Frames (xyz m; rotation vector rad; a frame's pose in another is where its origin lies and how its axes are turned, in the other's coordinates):
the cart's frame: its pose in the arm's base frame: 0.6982 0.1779 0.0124 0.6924 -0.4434 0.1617
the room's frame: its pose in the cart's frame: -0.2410 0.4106 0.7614 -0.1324 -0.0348 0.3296
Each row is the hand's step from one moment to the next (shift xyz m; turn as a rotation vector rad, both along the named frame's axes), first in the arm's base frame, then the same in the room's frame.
Working: the arm's base frame: its pose in the room's frame: -0.4876 -0.1491 -0.4349 -0.4891 0.5949 -0.4277

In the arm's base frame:
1: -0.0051 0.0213 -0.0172 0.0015 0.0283 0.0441
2: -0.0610 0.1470 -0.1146 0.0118 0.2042 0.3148
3: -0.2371 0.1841 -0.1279 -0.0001 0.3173 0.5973
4: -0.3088 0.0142 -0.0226 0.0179 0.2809 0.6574
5: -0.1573 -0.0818 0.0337 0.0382 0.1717 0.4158
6: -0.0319 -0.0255 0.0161 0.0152 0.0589 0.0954
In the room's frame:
1: -0.0094 0.0144 -0.0219 0.0352 0.0356 0.0157
2: -0.0816 0.1137 -0.1374 0.2523 0.2551 0.1105
3: -0.2128 0.2293 -0.0929 0.4452 0.4392 0.2576
4: -0.2417 0.1622 0.1065 0.4872 0.4194 0.3133
5: -0.1164 0.0251 0.1356 0.3268 0.2467 0.1901
6: -0.0200 0.0008 0.0391 0.0844 0.0690 0.0302

